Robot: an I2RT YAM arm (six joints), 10 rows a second.
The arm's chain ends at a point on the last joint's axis. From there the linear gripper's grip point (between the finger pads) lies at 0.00 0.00 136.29 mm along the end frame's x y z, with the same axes.
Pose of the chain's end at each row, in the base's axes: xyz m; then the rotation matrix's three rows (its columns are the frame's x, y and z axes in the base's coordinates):
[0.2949 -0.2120 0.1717], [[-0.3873 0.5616 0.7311], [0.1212 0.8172 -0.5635], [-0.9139 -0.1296 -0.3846]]
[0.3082 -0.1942 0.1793], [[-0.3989 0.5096 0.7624], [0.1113 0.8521 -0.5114], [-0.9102 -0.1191 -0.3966]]
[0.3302 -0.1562 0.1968], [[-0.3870 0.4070 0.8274], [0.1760 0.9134 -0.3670], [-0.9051 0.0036 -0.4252]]
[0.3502 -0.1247 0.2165], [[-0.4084 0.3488 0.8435], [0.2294 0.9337 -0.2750], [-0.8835 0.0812 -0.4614]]
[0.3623 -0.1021 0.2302], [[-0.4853 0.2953 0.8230], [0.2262 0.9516 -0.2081], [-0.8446 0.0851 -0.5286]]
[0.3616 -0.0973 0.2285], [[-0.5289 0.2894 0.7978], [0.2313 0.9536 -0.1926], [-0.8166 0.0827 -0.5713]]
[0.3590 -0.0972 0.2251], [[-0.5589 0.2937 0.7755], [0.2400 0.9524 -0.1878], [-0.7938 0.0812 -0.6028]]
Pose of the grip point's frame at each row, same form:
[0.3945 -0.2888 0.1193], [[-0.3873 0.5616 0.7311], [0.1212 0.8172 -0.5635], [-0.9139 -0.1296 -0.3846]]
[0.4121 -0.2639 0.1252], [[-0.3989 0.5096 0.7624], [0.1113 0.8521 -0.5114], [-0.9102 -0.1191 -0.3966]]
[0.4430 -0.2062 0.1388], [[-0.3870 0.4070 0.8274], [0.1760 0.9134 -0.3670], [-0.9051 0.0036 -0.4252]]
[0.4652 -0.1622 0.1536], [[-0.4084 0.3488 0.8435], [0.2294 0.9337 -0.2750], [-0.8835 0.0812 -0.4614]]
[0.4745 -0.1305 0.1582], [[-0.4853 0.2953 0.8230], [0.2262 0.9516 -0.2081], [-0.8446 0.0851 -0.5286]]
[0.4703 -0.1235 0.1506], [[-0.5289 0.2894 0.7978], [0.2313 0.9536 -0.1926], [-0.8166 0.0827 -0.5713]]
[0.4647 -0.1228 0.1429], [[-0.5589 0.2937 0.7755], [0.2400 0.9524 -0.1878], [-0.7938 0.0812 -0.6028]]

